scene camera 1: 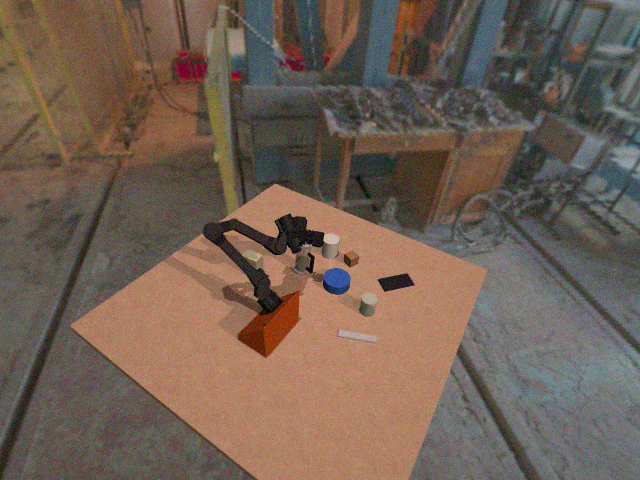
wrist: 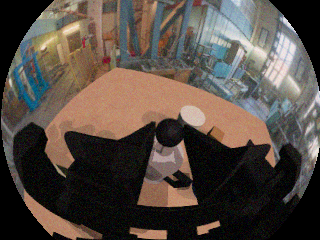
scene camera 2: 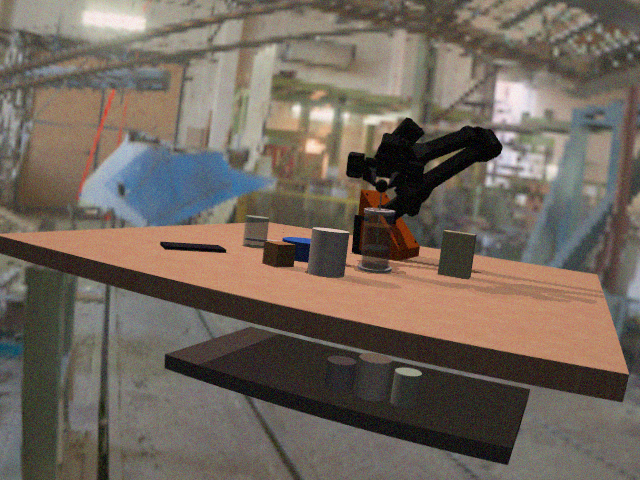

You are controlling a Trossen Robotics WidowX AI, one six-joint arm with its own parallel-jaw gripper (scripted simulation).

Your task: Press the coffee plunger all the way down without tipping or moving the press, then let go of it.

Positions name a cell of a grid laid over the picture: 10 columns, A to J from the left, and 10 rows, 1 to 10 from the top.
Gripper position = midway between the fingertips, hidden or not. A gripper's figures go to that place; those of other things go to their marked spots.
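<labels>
A coffee press (scene camera 2: F5) is 1.35 m from the lens; my gripper (scene camera 2: F4) is 1.37 m from the lens.
</labels>
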